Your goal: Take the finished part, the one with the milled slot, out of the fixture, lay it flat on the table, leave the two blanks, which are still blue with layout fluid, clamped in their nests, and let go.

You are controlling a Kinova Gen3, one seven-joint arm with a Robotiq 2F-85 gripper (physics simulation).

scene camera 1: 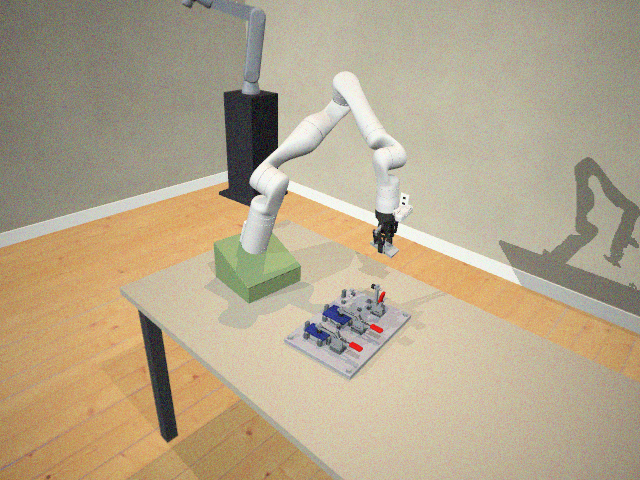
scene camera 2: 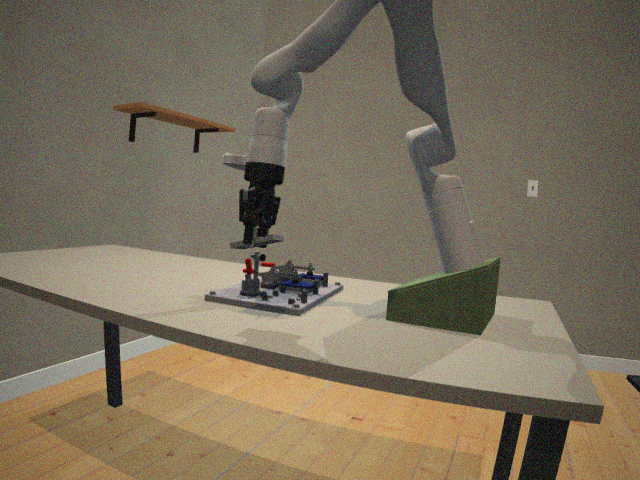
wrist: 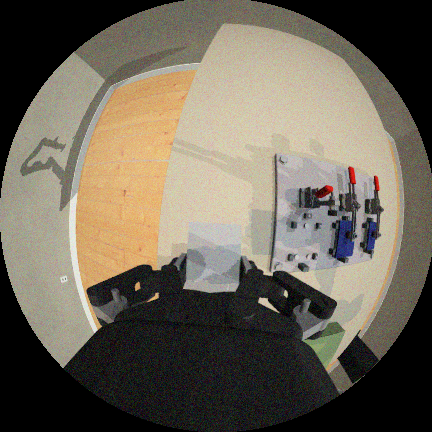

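Seen in the pictures: gripper, between the fingertips: (scene camera 1: 385, 249) (scene camera 2: 254, 247) (wrist: 213, 263); arm's base, origin of its link: (scene camera 1: 254, 244) (scene camera 2: 464, 268).
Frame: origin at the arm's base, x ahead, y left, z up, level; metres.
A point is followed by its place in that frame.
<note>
The finished part (scene camera 1: 390, 250) @[x 0.416, y 0.227, z 0.036 m] (scene camera 2: 269, 239) @[x 0.353, y 0.256, z 0.048 m] (wrist: 214, 250) @[x 0.409, y 0.231, z 0.038 m] is a bare grey metal block. My gripper (scene camera 1: 384, 248) @[x 0.392, y 0.233, z 0.028 m] (scene camera 2: 256, 240) @[x 0.392, y 0.233, z 0.028 m] (wrist: 213, 263) @[x 0.392, y 0.233, z 0.028 m] is shut on it and holds it about level, well above the table, beside the fixture; the slot cannot be made out. The fixture plate (scene camera 1: 351, 373) @[x 0.557, y -0.208, z -0.103 m] (scene camera 2: 217, 297) @[x 0.529, y 0.131, z -0.106 m] (wrist: 280, 185) @[x 0.497, y 0.124, z -0.103 m] lies on the table, to the right in the wrist view. One blue blank (scene camera 1: 336, 314) @[x 0.394, y -0.048, z -0.082 m] (scene camera 2: 299, 284) @[x 0.390, y -0.028, z -0.082 m] (wrist: 344, 240) @[x 0.394, y -0.034, z -0.082 m] and another blue blank (scene camera 1: 316, 332) @[x 0.401, y -0.160, z -0.078 m] (scene camera 2: 311, 276) @[x 0.395, y -0.133, z -0.077 m] (wrist: 370, 237) @[x 0.396, y -0.144, z -0.077 m] sit in their nests under lowered clamps. The third nest is empty, its clamp raised.
The raised clamp's red handle (scene camera 1: 382, 297) @[x 0.489, y 0.061, z -0.033 m] (scene camera 2: 248, 266) @[x 0.481, y 0.076, z -0.036 m] (wrist: 325, 191) @[x 0.481, y 0.072, z -0.025 m] stands on the plate's side nearest the part. The green wedge base (scene camera 1: 258, 276) @[x 0.103, y -0.089, z -0.045 m] (scene camera 2: 444, 304) @[x 0.035, y 0.094, z -0.066 m] (wrist: 327, 345) @[x 0.092, y -0.079, z -0.041 m] carries the arm. The table (scene camera 1: 465, 403) @[x 0.834, y -0.097, z -0.118 m] (scene camera 2: 103, 273) @[x 0.979, y 0.038, z -0.118 m] (wrist: 240, 100) @[x 0.709, y 0.196, z -0.118 m] has its long edge near the gripper.
</note>
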